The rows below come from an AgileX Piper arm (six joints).
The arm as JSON. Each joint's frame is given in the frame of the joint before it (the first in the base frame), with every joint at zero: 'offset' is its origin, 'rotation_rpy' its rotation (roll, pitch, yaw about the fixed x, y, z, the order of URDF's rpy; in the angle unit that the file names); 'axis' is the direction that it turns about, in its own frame. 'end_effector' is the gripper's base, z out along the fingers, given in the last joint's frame.
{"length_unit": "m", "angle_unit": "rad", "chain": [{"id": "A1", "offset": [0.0, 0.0, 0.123], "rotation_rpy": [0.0, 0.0, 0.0], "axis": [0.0, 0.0, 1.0]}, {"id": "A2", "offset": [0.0, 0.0, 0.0], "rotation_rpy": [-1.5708, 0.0, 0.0], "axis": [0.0, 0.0, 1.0]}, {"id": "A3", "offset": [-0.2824, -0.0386, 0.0], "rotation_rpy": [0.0, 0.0, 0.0], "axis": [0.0, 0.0, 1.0]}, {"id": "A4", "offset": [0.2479, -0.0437, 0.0], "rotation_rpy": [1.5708, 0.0, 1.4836], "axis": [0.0, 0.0, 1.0]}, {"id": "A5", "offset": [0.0, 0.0, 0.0], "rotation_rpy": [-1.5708, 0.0, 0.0], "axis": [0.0, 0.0, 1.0]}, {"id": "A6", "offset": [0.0, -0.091, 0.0], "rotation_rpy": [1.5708, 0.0, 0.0], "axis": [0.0, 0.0, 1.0]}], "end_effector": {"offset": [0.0, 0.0, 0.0], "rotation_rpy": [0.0, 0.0, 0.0]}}
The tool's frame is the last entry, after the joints.
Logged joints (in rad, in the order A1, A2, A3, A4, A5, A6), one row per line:
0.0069 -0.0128 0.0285 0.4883 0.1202 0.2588
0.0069 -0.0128 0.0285 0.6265 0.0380 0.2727
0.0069 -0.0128 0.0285 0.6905 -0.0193 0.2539
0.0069 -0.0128 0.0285 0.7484 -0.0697 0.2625
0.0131 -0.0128 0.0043 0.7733 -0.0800 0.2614
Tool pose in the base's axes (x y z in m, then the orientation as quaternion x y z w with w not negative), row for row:
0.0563 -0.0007 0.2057 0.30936 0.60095 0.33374 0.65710
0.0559 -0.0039 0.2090 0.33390 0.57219 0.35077 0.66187
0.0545 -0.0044 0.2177 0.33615 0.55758 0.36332 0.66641
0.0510 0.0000 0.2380 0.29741 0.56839 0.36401 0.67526
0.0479 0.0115 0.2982 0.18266 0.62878 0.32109 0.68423
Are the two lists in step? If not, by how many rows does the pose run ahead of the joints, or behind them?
The pose runs 2 rows ahead of the joints: the pose in row i belongs to the joints in row i + 2.
